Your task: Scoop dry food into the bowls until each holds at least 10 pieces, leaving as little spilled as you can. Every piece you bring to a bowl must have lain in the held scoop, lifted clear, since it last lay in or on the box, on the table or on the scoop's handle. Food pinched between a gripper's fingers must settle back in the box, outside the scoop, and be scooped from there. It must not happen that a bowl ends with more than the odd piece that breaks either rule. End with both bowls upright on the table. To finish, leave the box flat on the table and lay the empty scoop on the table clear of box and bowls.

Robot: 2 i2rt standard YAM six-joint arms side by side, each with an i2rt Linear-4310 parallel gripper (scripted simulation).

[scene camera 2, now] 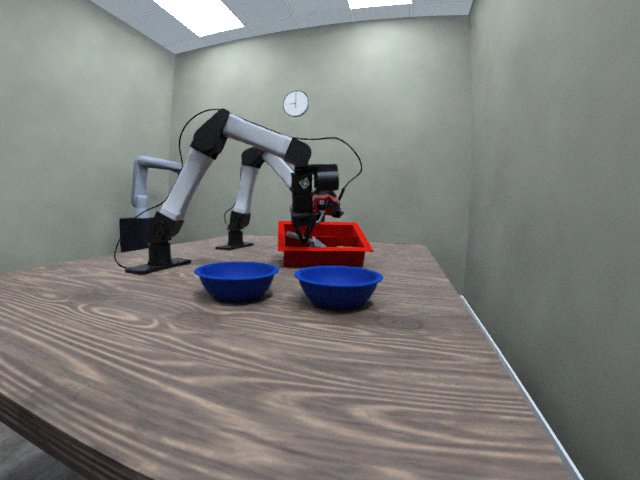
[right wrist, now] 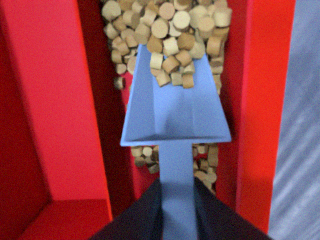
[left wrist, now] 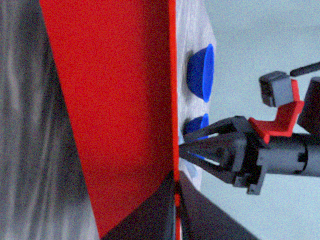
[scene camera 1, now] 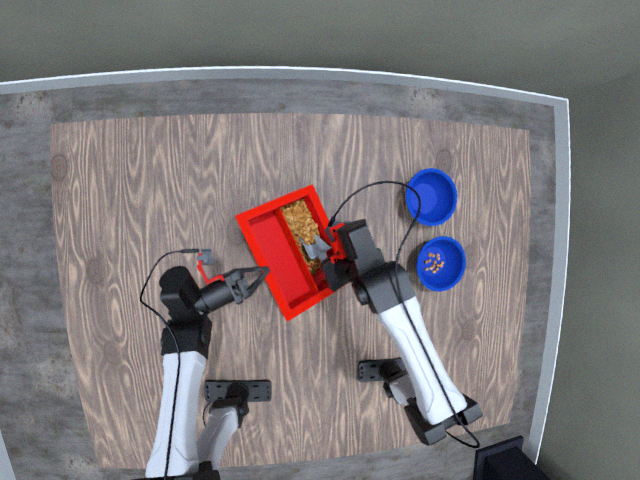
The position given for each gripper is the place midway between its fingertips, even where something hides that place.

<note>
In view: the left gripper (scene camera 1: 268,268), the right gripper (scene camera 2: 304,241), a red box (scene camera 1: 295,290), a blue bowl (scene camera 2: 332,287) and a blue bowl (scene camera 2: 225,281).
The red box also shows in scene camera 2 (scene camera 2: 296,254), in the right wrist view (right wrist: 70,169) and in the left wrist view (left wrist: 119,78). The left gripper is seen too in the left wrist view (left wrist: 176,178). The right gripper is seen too in the right wrist view (right wrist: 177,185), in the left wrist view (left wrist: 176,146) and in scene camera 1 (scene camera 1: 325,263).
</note>
